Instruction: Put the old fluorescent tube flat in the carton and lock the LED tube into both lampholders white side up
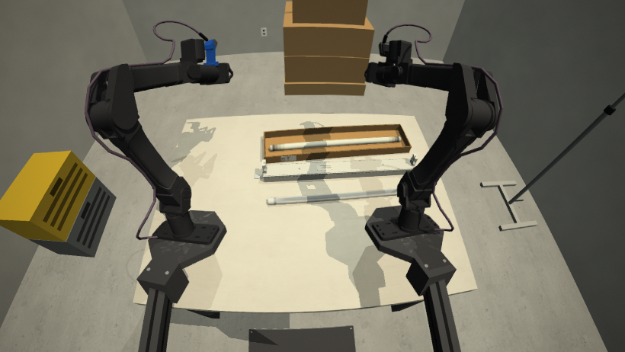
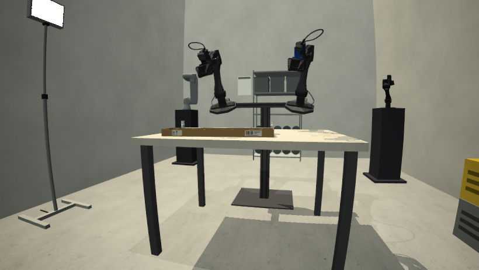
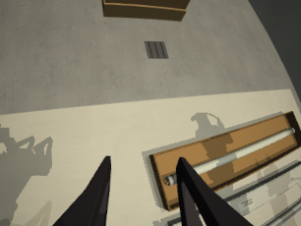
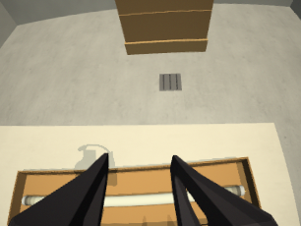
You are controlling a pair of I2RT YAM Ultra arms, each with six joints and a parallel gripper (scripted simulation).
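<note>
Now: left hand 44 cm to the left of the LED tube, 35 cm above it and 29 cm past it. Also, from my left hand: old fluorescent tube 43 cm to the right, 34 cm below, 2 cm behind; white light fixture 43 cm to the right, 31 cm below, 17 cm behind; brown carton 43 cm to the right, 34 cm below, 2 cm behind.
</note>
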